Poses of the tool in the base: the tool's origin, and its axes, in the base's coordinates. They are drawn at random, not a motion.
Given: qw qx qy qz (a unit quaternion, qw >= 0); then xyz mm.
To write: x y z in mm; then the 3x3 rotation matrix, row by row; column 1 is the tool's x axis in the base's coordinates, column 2 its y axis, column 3 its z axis. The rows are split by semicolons. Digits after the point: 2 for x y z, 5 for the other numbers.
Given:
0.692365, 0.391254, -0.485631, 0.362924, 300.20, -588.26, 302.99
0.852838, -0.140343, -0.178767, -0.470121, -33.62, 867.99, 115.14
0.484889, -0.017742, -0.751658, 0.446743, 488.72, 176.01, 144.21
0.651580, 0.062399, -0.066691, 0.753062, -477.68, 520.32, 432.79
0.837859, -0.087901, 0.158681, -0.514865, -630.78, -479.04, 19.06
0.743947, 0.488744, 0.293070, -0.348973, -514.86, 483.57, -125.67
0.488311, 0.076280, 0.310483, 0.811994, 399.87, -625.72, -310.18
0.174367, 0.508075, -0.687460, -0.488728, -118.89, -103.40, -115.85
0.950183, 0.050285, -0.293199, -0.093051, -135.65, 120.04, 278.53
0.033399, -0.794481, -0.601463, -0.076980, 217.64, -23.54, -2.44
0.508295, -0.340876, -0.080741, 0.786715, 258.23, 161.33, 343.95
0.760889, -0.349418, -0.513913, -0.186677, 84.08, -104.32, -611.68
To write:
300.20, -588.26, 302.99; 0.26490, -0.88256, -0.38848; 0.12254, 0.43041, -0.89428; 0.95646, 0.18929, 0.22217
-33.62, 867.99, 115.14; 0.49406, 0.85205, -0.17296; -0.75170, 0.51858, 0.40746; 0.43687, -0.07130, 0.89669
488.72, 176.01, 144.21; -0.52914, -0.40657, -0.74479; 0.45991, 0.60021, -0.65439; 0.71309, -0.68880, -0.13061
-477.68, 520.32, 432.79; -0.14310, -0.98968, 0.00707; 0.97304, -0.14199, -0.18176; 0.18089, -0.01913, 0.98332
-630.78, -479.04, 19.06; 0.41947, 0.83487, 0.35642; -0.89067, 0.45437, -0.01610; -0.17539, -0.31070, 0.93419
-514.86, 483.57, -125.67; 0.58466, 0.80571, 0.09494; -0.23276, 0.27869, -0.93175; -0.77717, 0.52265, 0.35048
399.87, -625.72, -310.18; -0.51147, -0.74564, 0.42710; 0.84038, -0.33031, 0.42972; -0.17935, 0.57872, 0.79556
-118.89, -103.40, -115.85; -0.42291, -0.52813, -0.73636; -0.86900, 0.00601, 0.49478; -0.25688, 0.84914, -0.46148
-135.65, 120.04, 278.53; 0.81075, 0.14734, -0.56654; -0.20632, 0.97763, -0.04099; 0.54783, 0.15012, 0.82301
217.64, -23.54, -2.44; 0.26463, 0.96084, 0.08214; 0.95056, -0.27425, 0.14567; 0.16249, 0.03953, -0.98592
258.23, 161.33, 343.95; -0.25088, -0.74472, -0.61843; 0.85481, -0.47023, 0.21949; -0.45426, -0.47357, 0.75457
84.08, -104.32, -611.68; 0.40209, 0.64322, -0.65160; 0.07506, 0.68612, 0.72361; 0.91252, -0.33987, 0.22760

